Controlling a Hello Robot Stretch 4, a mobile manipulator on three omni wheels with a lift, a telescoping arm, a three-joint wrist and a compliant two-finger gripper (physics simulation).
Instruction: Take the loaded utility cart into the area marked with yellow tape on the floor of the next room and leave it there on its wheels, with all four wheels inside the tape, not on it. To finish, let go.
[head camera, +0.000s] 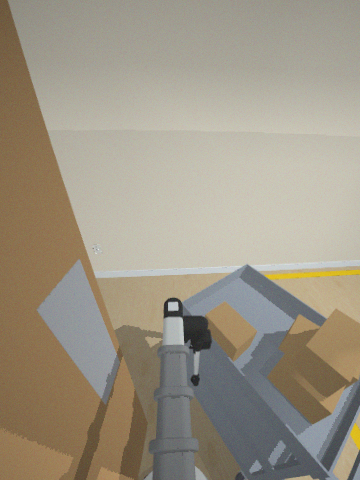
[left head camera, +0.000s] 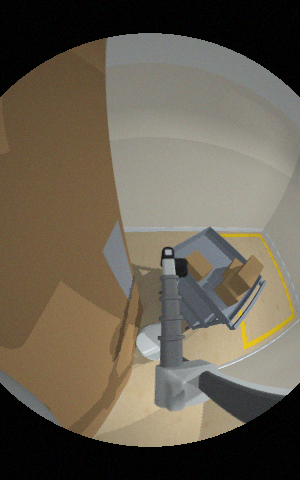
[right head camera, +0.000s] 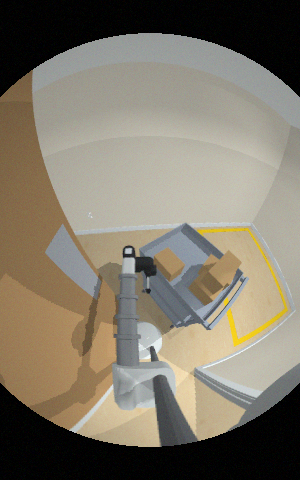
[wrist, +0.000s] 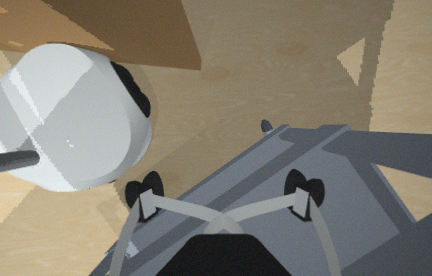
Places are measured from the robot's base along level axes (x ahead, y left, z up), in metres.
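Pixels of known places: gripper, fingertip midpoint: (head camera: 193, 364) (wrist: 223, 186); robot's base, link origin: (left head camera: 156, 340) (right head camera: 141, 339).
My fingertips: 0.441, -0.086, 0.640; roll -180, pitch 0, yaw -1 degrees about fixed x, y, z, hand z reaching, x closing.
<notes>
Ahead of a thing's pixels: the offset from my fingertips to its middle, as dx, dy, dz. "*": to the spot under its first point.
The grey utility cart (head camera: 230, 395) (left head camera: 192, 307) (right head camera: 165, 305) (wrist: 350, 200) stands upright, turned at an angle, with brown boxes @(+0.043, -0.127, +0.185) (head camera: 335, 345) (left head camera: 199, 265) (right head camera: 169, 264) in its top tray. The yellow tape (head camera: 310, 275) (left head camera: 246, 345) (right head camera: 235, 343) outlines an area on the floor at the right. The cart covers part of its left side from view. One dark caster @(* +0.131, +0.051, -0.581) (wrist: 265, 125) shows at a cart corner in the wrist view; where the other wheels stand is hidden. My gripper (wrist: 223, 186) is open, its fingers spread above the cart's near side and the floor beside it, holding nothing.
A brown door-like panel (head camera: 35, 240) (left head camera: 55, 200) (wrist: 165, 30) with a grey plate @(-0.145, +0.255, +0.473) (head camera: 80, 325) (right head camera: 75, 257) stands close on the left. My white base (wrist: 70, 115) is near its lower edge. A pale wall (head camera: 210, 200) runs behind the cart and tape.
</notes>
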